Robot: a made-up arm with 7 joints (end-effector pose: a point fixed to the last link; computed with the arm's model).
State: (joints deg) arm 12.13 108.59 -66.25 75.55 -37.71 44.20 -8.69
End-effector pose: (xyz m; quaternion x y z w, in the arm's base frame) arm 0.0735 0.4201 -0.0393 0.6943 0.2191 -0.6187 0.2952
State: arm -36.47 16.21 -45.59 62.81 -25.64 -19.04 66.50
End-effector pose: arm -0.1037 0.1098 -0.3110 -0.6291 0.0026 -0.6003 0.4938
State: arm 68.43 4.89 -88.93 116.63 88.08 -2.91 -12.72
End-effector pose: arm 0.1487 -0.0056 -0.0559 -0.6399 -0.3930 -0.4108 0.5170
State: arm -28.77 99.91 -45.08 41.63 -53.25 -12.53 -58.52
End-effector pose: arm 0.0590 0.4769 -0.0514 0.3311 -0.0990 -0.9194 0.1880
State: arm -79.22 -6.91 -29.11 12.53 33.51 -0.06 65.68
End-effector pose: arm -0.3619 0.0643 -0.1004 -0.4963 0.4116 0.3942 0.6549
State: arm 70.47 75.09 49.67 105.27 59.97 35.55 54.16
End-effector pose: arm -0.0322 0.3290 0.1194 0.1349 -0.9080 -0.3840 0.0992
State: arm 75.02 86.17 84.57 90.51 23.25 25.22 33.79
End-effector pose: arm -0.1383 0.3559 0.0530 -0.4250 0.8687 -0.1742 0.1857
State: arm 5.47 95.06 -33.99 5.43 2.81 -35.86 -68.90
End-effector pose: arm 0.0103 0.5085 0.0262 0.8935 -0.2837 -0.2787 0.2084
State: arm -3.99 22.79 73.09 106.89 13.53 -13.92 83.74
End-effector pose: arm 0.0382 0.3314 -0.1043 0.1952 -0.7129 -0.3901 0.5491
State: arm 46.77 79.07 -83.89 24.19 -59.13 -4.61 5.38
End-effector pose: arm 0.1033 0.4764 -0.0874 0.4353 0.3076 -0.7167 0.4497
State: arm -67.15 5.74 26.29 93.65 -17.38 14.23 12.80
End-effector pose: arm -0.1289 0.2197 -0.2126 0.1741 -0.0656 -0.1269 0.9743
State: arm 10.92 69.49 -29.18 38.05 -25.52 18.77 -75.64
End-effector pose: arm 0.1179 0.4361 -0.1483 0.8953 -0.2260 -0.3360 0.1857
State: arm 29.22 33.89 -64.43 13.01 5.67 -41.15 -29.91
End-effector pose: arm 0.1763 0.3108 -0.2828 0.3197 -0.5612 -0.3784 0.6631
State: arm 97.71 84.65 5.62 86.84 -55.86 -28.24 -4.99
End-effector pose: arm -0.0163 0.3565 0.1612 -0.9291 0.3312 0.0996 0.1313
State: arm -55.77 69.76 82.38 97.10 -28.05 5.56 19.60
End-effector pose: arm 0.0793 0.3700 0.0280 0.6879 -0.3177 -0.4142 0.5043
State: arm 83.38 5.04 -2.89 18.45 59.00 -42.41 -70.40
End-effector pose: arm 0.3769 0.1573 0.0081 -0.0161 -0.4561 0.8276 0.3267
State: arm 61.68 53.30 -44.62 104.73 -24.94 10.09 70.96
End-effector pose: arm 0.2253 0.2040 0.0060 0.2550 -0.3015 -0.7980 0.4553
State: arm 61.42 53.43 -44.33 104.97 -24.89 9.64 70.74
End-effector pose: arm 0.2246 0.2043 0.0059 0.2558 -0.3035 -0.7993 0.4513
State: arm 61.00 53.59 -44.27 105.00 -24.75 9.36 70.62
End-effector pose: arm 0.2243 0.2049 0.0046 0.2533 -0.3025 -0.8008 0.4507
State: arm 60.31 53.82 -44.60 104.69 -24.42 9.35 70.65
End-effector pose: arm 0.2249 0.2059 0.0010 0.2448 -0.2966 -0.8027 0.4557
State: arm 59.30 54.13 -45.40 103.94 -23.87 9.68 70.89
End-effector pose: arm 0.2263 0.2075 -0.0052 0.2292 -0.2843 -0.8048 0.4678
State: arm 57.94 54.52 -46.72 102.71 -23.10 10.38 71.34
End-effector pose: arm 0.2283 0.2098 -0.0144 0.2061 -0.2647 -0.8063 0.4872
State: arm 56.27 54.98 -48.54 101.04 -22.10 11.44 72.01
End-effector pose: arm 0.2306 0.2128 -0.0266 0.1760 -0.2373 -0.8062 0.5127
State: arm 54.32 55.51 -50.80 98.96 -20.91 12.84 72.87
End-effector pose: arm 0.2324 0.2168 -0.0416 0.1400 -0.2022 -0.8028 0.5431
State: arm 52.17 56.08 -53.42 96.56 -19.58 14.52 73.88
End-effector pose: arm 0.2332 0.2215 -0.0589 0.1003 -0.1599 -0.7952 0.5762
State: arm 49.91 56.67 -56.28 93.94 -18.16 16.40 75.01
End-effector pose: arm 0.2324 0.2271 -0.0776 0.0591 -0.1120 -0.7825 0.6096
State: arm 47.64 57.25 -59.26 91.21 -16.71 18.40 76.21
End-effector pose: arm 0.2297 0.2334 -0.0968 0.0187 -0.0604 -0.7647 0.6413
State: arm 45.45 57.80 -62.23 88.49 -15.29 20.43 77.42
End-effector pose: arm 0.2254 0.2400 -0.1153 -0.0187 -0.0077 -0.7425 0.6695
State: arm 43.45 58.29 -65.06 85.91 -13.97 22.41 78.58
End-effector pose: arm 0.2198 0.2466 -0.1323 -0.0512 0.0431 -0.7177 0.6932
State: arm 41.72 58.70 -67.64 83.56 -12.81 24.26 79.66
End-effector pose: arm 0.2136 0.2528 -0.1469 -0.0780 0.0897 -0.6920 0.7120
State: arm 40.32 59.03 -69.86 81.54 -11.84 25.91 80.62
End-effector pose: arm 0.2075 0.2583 -0.1588 -0.0985 0.1297 -0.6677 0.7264
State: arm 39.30 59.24 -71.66 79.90 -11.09 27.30 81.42
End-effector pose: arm 0.2025 0.2627 -0.1677 -0.1133 0.1616 -0.6468 0.7367
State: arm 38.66 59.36 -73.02 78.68 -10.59 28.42 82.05
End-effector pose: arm 0.1988 0.2659 -0.1738 -0.1225 0.1851 -0.6304 0.7439
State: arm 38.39 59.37 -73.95 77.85 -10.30 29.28 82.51
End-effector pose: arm 0.1968 0.2678 -0.1775 -0.1275 0.2003 -0.6189 0.7487
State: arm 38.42 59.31 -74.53 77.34 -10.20 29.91 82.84
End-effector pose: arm 0.1963 0.2687 -0.1792 -0.1291 0.2088 -0.6118 0.7520
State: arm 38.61 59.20 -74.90 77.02 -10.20 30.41 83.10
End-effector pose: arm 0.1965 0.2689 -0.1798 -0.1290 0.2134 -0.6073 0.7543
